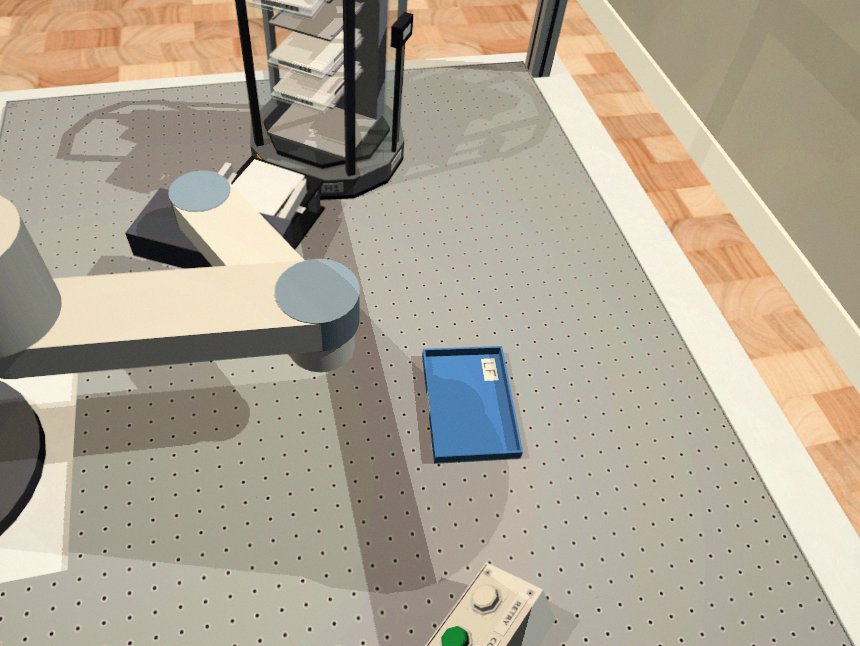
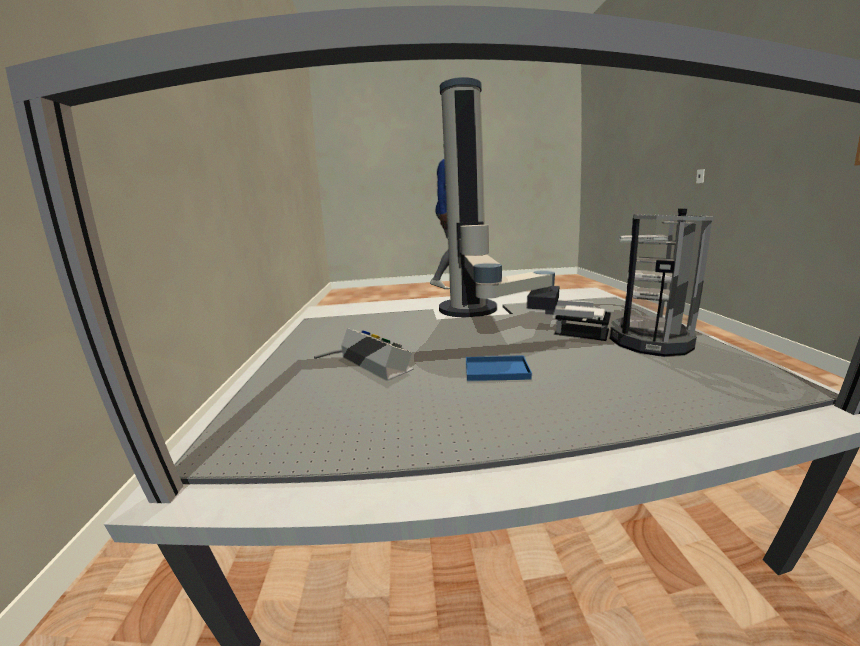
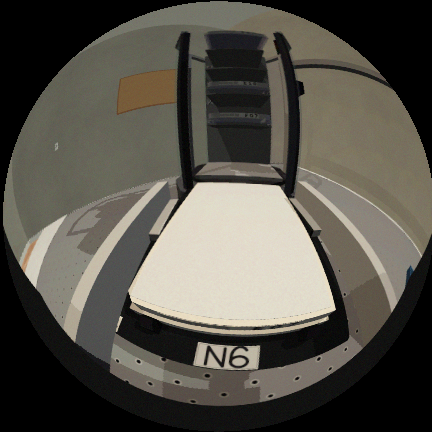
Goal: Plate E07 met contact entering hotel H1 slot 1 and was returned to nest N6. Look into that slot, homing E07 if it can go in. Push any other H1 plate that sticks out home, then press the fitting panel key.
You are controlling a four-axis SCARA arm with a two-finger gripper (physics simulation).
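Pixels of known places: gripper, fingertip midpoint: (image 1: 266,177) (image 2: 593,309) (image 3: 234,190); arm's base, origin of the base link: (image 2: 467,308).
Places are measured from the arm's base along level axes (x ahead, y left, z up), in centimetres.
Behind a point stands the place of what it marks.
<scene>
Plate E07, a pale lidded plate (image 1: 269,184) @(x 42.9, y 32.6, z 8.7 cm) (image 2: 582,310) (image 3: 232,250) @(x 39.4, y 28.8, z 8.7 cm), sits level in black nest N6 (image 3: 165,334); its own label is not readable. My gripper (image 1: 265,187) @(x 42.7, y 33.6, z 9.2 cm) (image 3: 234,190) @(x 42.7, y 33.6, z 9.2 cm) has its pale fingers along the plate's two long sides and looks shut on it. Hotel H1 (image 1: 349,90) @(x 55.3, y 36.5, z 20.4 cm) (image 2: 629,278) @(x 55.4, y 36.5, z 21.5 cm) (image 3: 185,110) @(x 42.8, y 45.9, z 17.7 cm) stands just beyond the nest, with several plates inside. One upper plate (image 2: 636,238) @(x 56.4, y 36.9, z 32.7 cm) sticks out past the front post. Lower plate labels look like E10 and F07. The key panel (image 1: 510,591) @(x 59.2, y -28.9, z 8.3 cm) (image 2: 389,361) @(x 62.8, y -30.7, z 6.1 cm) shows a white RETRY key (image 1: 485,598) @(x 56.6, y -29.0, z 8.4 cm) and a green key (image 1: 455,636) @(x 52.9, y -31.6, z 8.2 cm).
A blue tray (image 1: 472,417) @(x 63.0, y -6.0, z 1.5 cm) (image 2: 497,368) @(x 62.3, y -3.7, z 1.5 cm) marked LF lies between the nest and the panel. A small dark display (image 1: 401,29) @(x 62.8, y 39.2, z 27.4 cm) (image 2: 665,265) @(x 64.1, y 40.8, z 26.4 cm) stands on a post beside the hotel. The arm column (image 2: 465,173) @(x 7.7, y -0.8, z 54.7 cm) rises at the back. A person in blue (image 2: 442,194) is partly hidden behind it.
</scene>
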